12 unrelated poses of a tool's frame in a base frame.
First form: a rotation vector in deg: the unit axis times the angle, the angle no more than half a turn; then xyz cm.
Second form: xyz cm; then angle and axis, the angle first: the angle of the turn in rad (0 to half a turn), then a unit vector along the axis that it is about. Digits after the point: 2 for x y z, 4 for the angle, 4 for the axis.
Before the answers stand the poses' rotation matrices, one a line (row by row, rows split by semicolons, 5 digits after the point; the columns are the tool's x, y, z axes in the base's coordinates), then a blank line. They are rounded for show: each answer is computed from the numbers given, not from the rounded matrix.
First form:
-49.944 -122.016 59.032 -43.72 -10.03 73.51
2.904 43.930 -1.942 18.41 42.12 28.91
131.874 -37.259 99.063 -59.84 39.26 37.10
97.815 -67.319 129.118 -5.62 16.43 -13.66
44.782 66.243 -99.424 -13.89 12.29 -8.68
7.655 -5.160 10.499 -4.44 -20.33 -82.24
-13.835 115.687 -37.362 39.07 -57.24 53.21
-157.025 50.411 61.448 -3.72 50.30 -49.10
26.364 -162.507 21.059 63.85 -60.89 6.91
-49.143 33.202 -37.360 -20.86 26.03 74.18
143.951 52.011 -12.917 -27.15 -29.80 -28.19
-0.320 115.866 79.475 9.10 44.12 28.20
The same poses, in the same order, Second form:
-0.59685 0.29208 -0.74730; 0.76723 0.48032 -0.42504; 0.23480 -0.82703 -0.51078
0.71973 0.04914 0.69251; -0.01216 0.99823 -0.05820; -0.69415 0.03347 0.71905
0.22353 -0.45144 0.86385; -0.22974 -0.88571 -0.40341; 0.94723 -0.10828 -0.30170
-0.37593 -0.48612 0.78890; -0.36849 -0.70272 -0.60861; 0.85023 -0.51949 0.08504
-0.41164 0.91089 -0.02893; -0.32411 -0.17599 -0.92951; -0.85177 -0.37325 0.36767
0.97926 -0.18742 -0.07699; 0.17544 0.97441 -0.14049; 0.10135 0.12407 0.98708
-0.51554 0.09382 0.85171; -0.42207 0.83723 -0.34771; -0.74570 -0.53874 -0.39202
0.59260 -0.53489 -0.60226; -0.48611 -0.83367 0.26210; -0.64228 0.13745 -0.75405
-0.92047 -0.33717 -0.19761; -0.27566 0.91857 -0.28326; 0.27702 -0.20626 -0.93846
0.66466 0.28213 0.69183; -0.72018 0.48845 0.49270; -0.19892 -0.82572 0.52784
0.76924 0.63896 0.00114; 0.56419 -0.67838 -0.47063; -0.29994 0.36267 -0.88233
-0.77166 -0.36309 0.52222; 0.35644 0.43314 0.82785; -0.52678 0.82496 -0.20482

-43.72 -10.03 73.51 2.5212 -0.3457 -0.8447 0.4087
18.41 42.12 28.91 0.7691 0.0659 0.9969 -0.0441
-59.84 39.26 37.10 2.9512 0.7799 -0.2203 0.5858
-5.62 16.43 -13.66 3.0616 0.5576 -0.3838 0.7361
-13.89 12.29 -8.68 2.2268 0.3510 0.5192 -0.7793
-4.44 -20.33 -82.24 0.2440 0.5475 -0.3691 0.7510
39.07 -57.24 53.21 2.1355 -0.1131 0.9455 -0.3054
-3.72 50.30 -49.10 3.0717 -0.8922 0.2864 0.3491
63.85 -60.89 6.91 2.8968 0.1588 -0.9791 0.1269
-20.86 26.03 74.18 1.2234 -0.7011 0.4737 -0.5330
-27.15 -29.80 -28.19 2.6809 0.9372 0.3386 -0.0841
9.10 44.12 28.20 2.4523 -0.0023 0.8246 0.5656

